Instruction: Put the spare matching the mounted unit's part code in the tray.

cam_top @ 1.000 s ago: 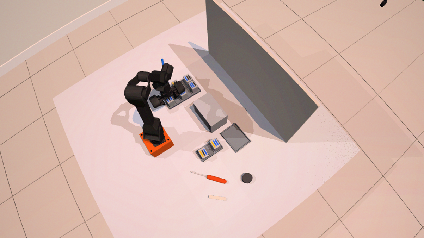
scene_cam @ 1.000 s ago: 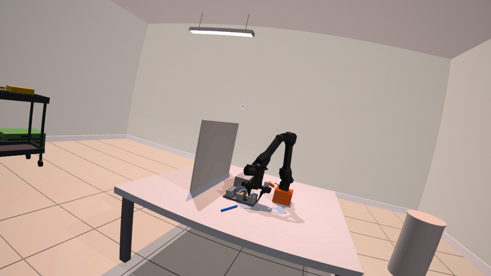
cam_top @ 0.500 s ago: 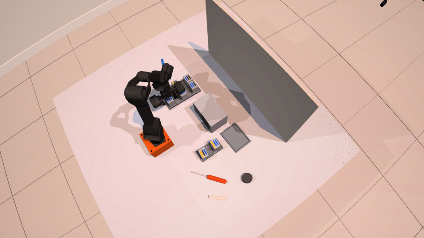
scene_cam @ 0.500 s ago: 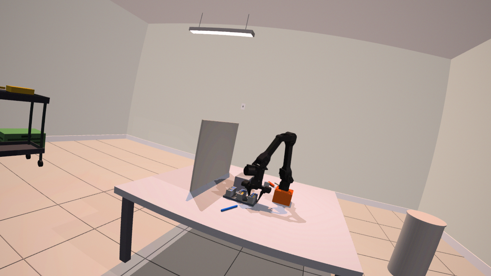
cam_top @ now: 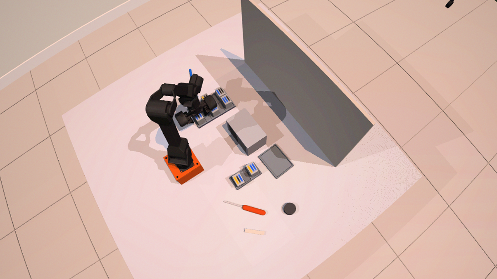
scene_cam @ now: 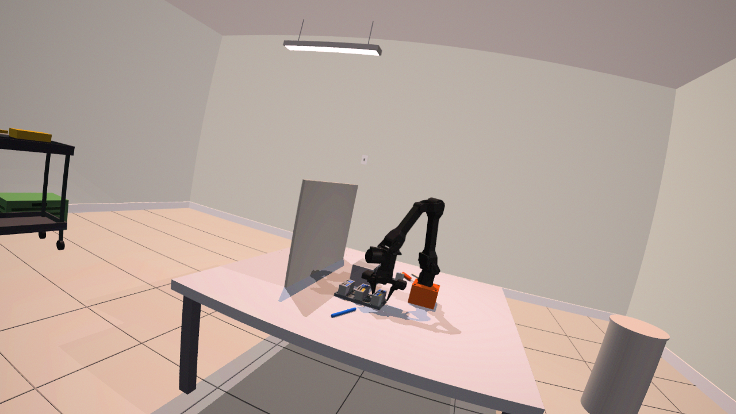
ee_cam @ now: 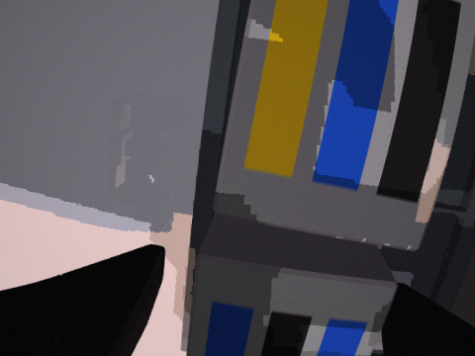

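The grey spare block is 20 mm above my gripper tip. Round my gripper tip: grey mounted unit (170 mm to the right, 150 mm ahead, 30 mm above); blue pen (230 mm to the left, 60 mm ahead, 10 mm below); dark flat tray (350 mm to the right, 200 mm ahead, 10 mm below).
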